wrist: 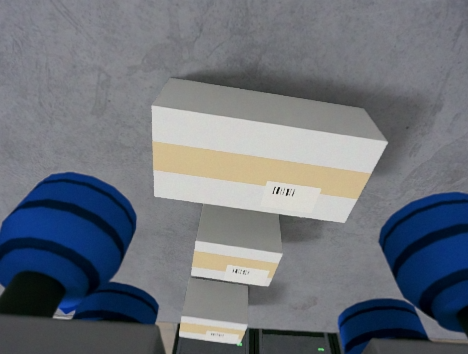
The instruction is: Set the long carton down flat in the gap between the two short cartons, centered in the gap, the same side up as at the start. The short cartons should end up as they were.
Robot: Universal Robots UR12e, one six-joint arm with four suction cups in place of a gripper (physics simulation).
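Frame: origin at the arm's base, x ahead, y left, z up, level; millimetres.
Seen in the pictures: hand at its tool point: [252, 274].
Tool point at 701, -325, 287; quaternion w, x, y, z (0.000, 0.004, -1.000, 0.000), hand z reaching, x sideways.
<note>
Offsets run from my tool point to a thing's top centre, as dx, dy, dz. Level surfaces: height alone.
The long carton @(-20, +120, -248) [265, 155] lies flat in the upper middle of the wrist view, its white top with a tan band and a barcode label showing. It is slightly turned. Below it in the view is one short carton @(+8, +337, -248) [235, 255], and below that the other short carton @(+53, +602, -248) [215, 310], smaller in view. Both have the same white and tan tops with labels. The long carton's lower edge hides part of the nearer short carton's side. The gap between the short cartons is mostly hidden. My gripper [250, 275] is open; its four blue cups touch no carton.
A grey mottled floor @(dz -349) [75, 125] surrounds the cartons. Dark panels [295, 341] with small green lights stand at the bottom edge of the view, beyond the farther short carton. Grey parts of the suction tool cover the two bottom corners.
</note>
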